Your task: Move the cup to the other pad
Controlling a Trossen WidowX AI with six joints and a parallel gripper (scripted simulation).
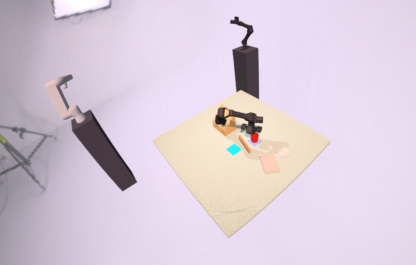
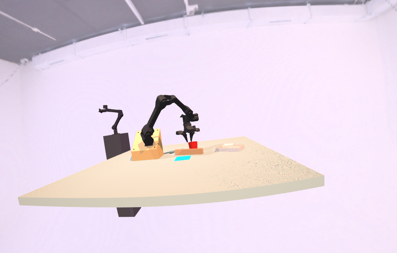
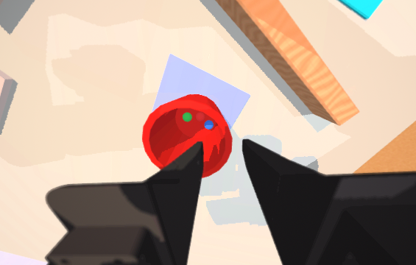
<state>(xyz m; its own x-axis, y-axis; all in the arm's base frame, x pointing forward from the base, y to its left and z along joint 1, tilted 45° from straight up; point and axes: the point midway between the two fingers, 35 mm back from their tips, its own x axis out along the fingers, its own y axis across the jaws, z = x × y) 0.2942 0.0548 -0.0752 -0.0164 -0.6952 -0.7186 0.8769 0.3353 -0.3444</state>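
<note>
The red cup lies 4 cm below my gripper tip, 3 cm ahead of it and 1 cm to the left of it. The rest, counted from my gripper tip: cyan pad: 20 cm to the right, 9 cm below, 4 cm behind; orange wooden bar: 9 cm to the right, 7 cm below.
</note>
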